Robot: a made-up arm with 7 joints.
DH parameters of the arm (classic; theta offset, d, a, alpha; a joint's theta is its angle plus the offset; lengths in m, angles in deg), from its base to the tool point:
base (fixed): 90 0.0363 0 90
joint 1: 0 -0.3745 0.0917 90
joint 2: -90 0.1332 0.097 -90
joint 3: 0 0.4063 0.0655 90
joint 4: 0 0.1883 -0.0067 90
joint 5: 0 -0.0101 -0.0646 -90
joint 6: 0 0.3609 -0.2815 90
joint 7: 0 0.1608 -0.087 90
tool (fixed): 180 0.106 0 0
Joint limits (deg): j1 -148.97..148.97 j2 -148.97..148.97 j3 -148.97..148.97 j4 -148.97..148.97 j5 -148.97..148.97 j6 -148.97..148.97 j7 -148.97..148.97
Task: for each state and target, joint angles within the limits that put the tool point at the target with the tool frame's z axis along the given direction. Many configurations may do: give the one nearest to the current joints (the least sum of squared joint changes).
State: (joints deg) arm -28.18 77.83 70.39 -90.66 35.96 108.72 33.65
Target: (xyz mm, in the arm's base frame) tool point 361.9 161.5 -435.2 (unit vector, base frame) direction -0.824 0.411 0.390
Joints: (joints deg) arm -28.94 100.50 67.07 -118.01 62.38 85.74 57.44
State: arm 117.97 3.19 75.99 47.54 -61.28 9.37 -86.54
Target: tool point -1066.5 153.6 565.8 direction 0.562 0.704 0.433
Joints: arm 148.97 -4.80 72.08 26.42 -15.49 -0.12 -58.44
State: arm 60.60 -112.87 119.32 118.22 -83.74 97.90 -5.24
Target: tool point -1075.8 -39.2 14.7 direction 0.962 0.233 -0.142
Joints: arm 73.96 -94.75 116.34 100.70 -71.12 122.52 34.26
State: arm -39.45 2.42 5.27 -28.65 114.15 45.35 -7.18
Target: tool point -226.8 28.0 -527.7 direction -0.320 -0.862 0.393
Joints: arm -53.34 -18.66 16.74 -43.93 128.73 86.12 -11.91
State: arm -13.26 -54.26 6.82 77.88 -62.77 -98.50 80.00
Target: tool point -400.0 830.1 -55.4 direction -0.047 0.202 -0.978
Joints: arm 14.50 -29.27 -43.98 93.77 -62.54 -130.47 104.44
